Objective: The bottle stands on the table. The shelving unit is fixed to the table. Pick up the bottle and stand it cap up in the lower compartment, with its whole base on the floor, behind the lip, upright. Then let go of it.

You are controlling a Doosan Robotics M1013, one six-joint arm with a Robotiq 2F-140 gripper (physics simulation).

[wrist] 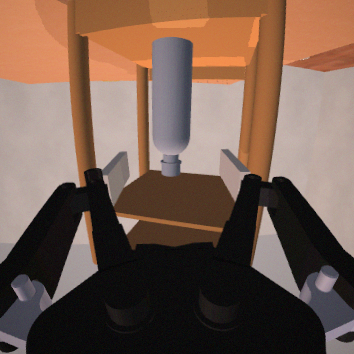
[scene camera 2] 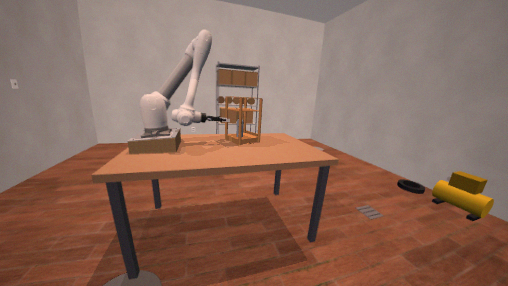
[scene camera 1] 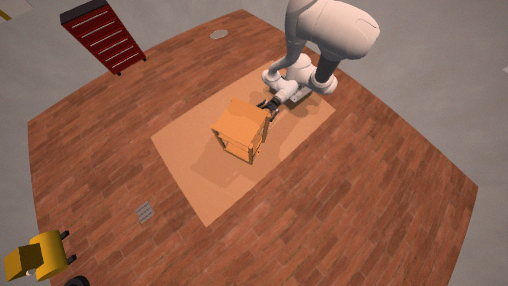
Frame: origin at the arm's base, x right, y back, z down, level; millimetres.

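Seen in the pictures: gripper, fingertip midpoint: (wrist: 173,162) (scene camera 2: 228,119); arm's base, origin of the base link: (scene camera 2: 157,133).
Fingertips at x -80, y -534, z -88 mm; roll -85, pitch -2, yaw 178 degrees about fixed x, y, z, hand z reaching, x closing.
Note:
Pixels of each thing's top centre, then the offset from my fingertips to it. "spot": a spot on its surface instead. Level surfaces: height alone.
- grey bottle, middle of its top: (wrist: 170,173) (scene camera 2: 240,115) dy -104, dx +1, dz -43 mm
- front lip, surface spot: (wrist: 165,11) spot: dy -23, dx +10, dz +153 mm
- orange-brown shelving unit, middle of its top: (wrist: 178,240) (scene camera 1: 240,119) (scene camera 2: 243,97) dy -133, dx -17, dz -192 mm
- table, its level: dz +188 mm
- upper shelf, surface spot: (wrist: 175,197) spot: dy -93, dx -7, dz -80 mm
The grey bottle (scene camera 2: 238,128) (wrist: 172,95) stands upright, cap up, on the floor of the lower compartment, behind the front lip (wrist: 165,11); the wrist view shows it upside down. The orange-brown shelving unit (scene camera 1: 241,122) (scene camera 2: 260,120) (wrist: 272,100) stands on the table (scene camera 1: 182,137) (scene camera 2: 215,162). In scene camera 1 the bottle is hidden under the unit's top. My gripper (scene camera 1: 267,110) (scene camera 2: 226,120) (wrist: 173,162) is open and empty, at the unit's open front. Its fingers point toward the bottle, spread wider than it, and stand back from it without touching.
The unit's front posts stand close to either side of my fingers, and the upper shelf (wrist: 175,197) lies above the bottle. A metal rack (scene camera 2: 238,66) with boxes stands behind the table. A red cabinet (scene camera 1: 105,40) and a yellow compressor (scene camera 1: 50,255) (scene camera 2: 462,197) stand on the room's floor.

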